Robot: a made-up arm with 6 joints.
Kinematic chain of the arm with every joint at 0, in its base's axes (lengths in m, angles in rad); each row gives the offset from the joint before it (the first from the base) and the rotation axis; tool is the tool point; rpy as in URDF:
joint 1: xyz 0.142 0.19 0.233 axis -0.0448 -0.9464 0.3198
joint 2: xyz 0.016 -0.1 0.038 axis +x
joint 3: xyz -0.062 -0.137 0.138 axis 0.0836 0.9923 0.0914
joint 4: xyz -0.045 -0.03 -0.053 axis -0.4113 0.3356 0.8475
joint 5: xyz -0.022 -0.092 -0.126 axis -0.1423 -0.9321 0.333
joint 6: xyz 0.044 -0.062 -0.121 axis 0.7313 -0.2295 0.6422
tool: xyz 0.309 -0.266 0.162 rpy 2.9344 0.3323 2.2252
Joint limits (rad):
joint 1: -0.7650..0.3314
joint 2: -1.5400..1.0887
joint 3: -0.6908..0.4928
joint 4: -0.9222..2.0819
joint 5: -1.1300..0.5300
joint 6: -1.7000..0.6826
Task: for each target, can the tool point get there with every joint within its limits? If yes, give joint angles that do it. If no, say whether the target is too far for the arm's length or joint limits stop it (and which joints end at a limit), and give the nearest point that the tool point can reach.
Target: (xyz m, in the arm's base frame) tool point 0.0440 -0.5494 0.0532
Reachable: yes | joints -0.3333 0.0350 0.2996 0.2443 -0.9287 -0.5240
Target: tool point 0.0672 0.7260 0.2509
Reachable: no: joint limits stop it (at a limit: joint 1, joint 2, joint 3, joint 4, joint 6) | nearest point 0.0692 0.4906 0.1986 | short by 0.241 m
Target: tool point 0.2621 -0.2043 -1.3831
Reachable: no: too far | nearest point 0.1908 -0.0914 -0.4551 | short by 0.938 m
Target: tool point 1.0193 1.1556 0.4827
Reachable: no: too far | nearest point 0.5799 0.4435 0.4423 | short by 0.838 m
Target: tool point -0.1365 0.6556 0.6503
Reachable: no: joint limits stop it (at a limit: joint 1, joint 2, joint 3, joint 5) | nearest point -0.0286 0.4802 0.6347 | short by 0.207 m
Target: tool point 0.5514 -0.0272 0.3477
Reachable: yes | joints -0.0489 -0.4156 -0.1182 1.4451 -0.3385 -0.9697
